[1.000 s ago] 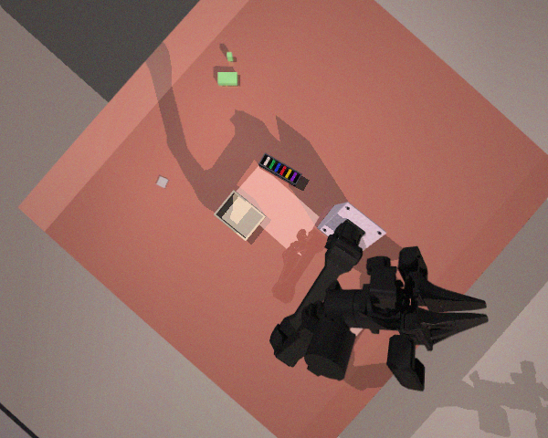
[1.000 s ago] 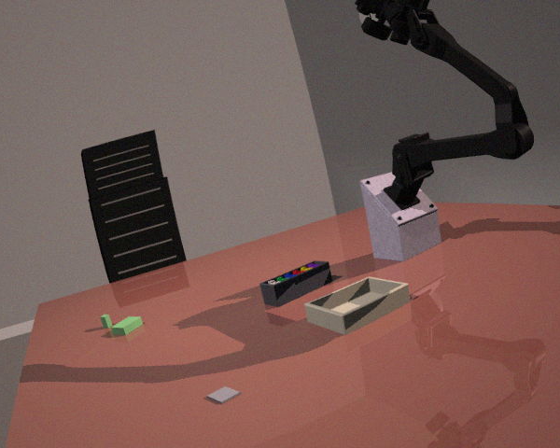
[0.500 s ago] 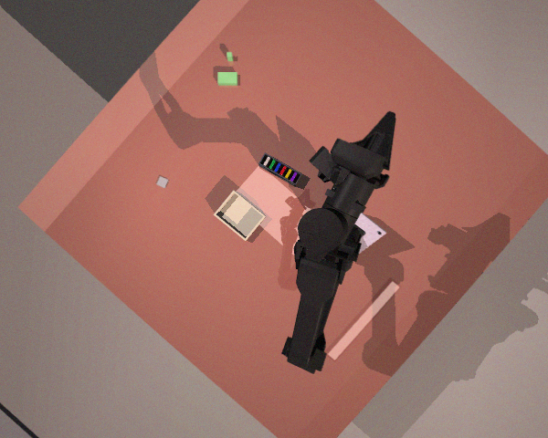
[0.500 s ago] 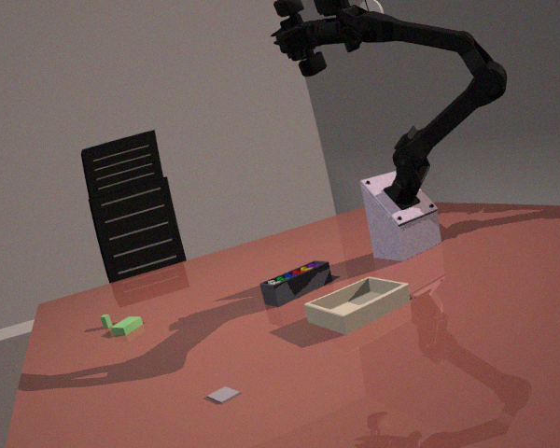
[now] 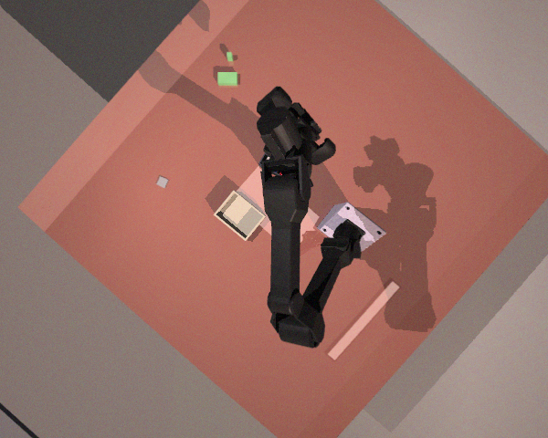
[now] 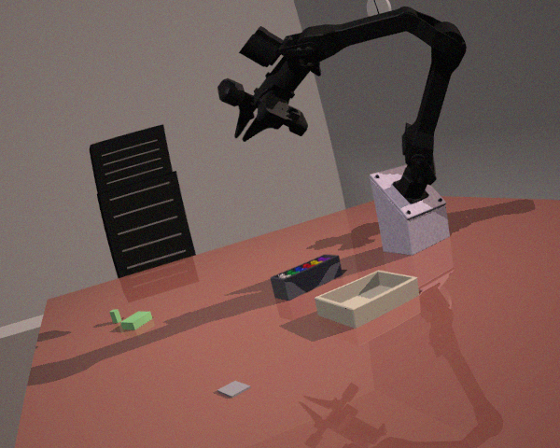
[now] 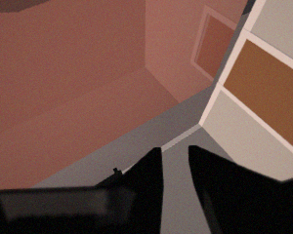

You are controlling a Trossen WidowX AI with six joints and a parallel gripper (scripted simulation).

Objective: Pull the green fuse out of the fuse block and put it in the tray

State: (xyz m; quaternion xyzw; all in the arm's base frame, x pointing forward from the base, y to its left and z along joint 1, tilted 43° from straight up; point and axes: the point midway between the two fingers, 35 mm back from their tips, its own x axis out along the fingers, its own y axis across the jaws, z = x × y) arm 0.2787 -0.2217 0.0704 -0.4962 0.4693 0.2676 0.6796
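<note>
My gripper tip is now 100 mm to the right of the green fuse and 270 mm above it. From my gripper tip the other things lie so: white fuse 20 mm ahead, 100 mm to the left, 270 mm below; then blue fuse 20 mm behind, 100 mm to the left, 270 mm below; then red fuse 30 mm behind, 100 mm to the left, 270 mm below.
</note>
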